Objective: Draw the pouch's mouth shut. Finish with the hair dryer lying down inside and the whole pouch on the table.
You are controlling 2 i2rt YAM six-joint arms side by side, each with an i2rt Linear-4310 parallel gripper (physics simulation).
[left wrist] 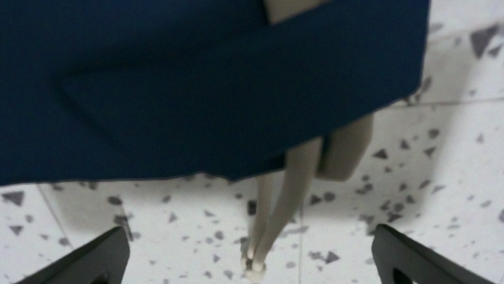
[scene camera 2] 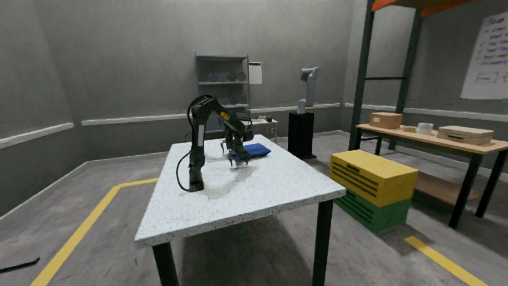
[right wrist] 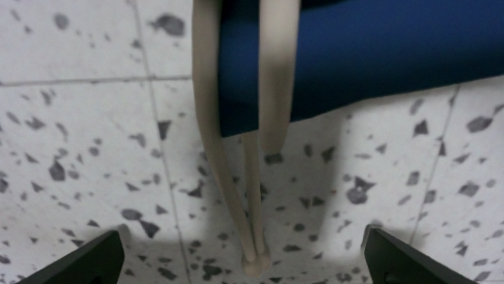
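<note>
The blue pouch (scene camera 2: pixel 256 150) (left wrist: pixel 210 110) (right wrist: pixel 400 55) lies on the speckled white table (scene camera 2: pixel 235 200). Beige drawstring cords come out of the pouch in both wrist views and join at small knotted ends. My left gripper (left wrist: pixel 250 237) is open, with a cord end (left wrist: pixel 255 265) between its spread fingertips and not gripped. My right gripper (right wrist: pixel 245 242) is open too, with another cord end (right wrist: pixel 255 262) between its spread fingertips, also not gripped. The hair dryer cannot be made out in these views.
Yellow and green crates (scene camera 2: pixel 375 175) stand on the floor right of the table. A wooden workbench (scene camera 2: pixel 430 138) with boxes is farther right. A grey shelf unit (scene camera 2: pixel 222 56) and another robot arm on a black pedestal (scene camera 2: pixel 301 135) stand behind.
</note>
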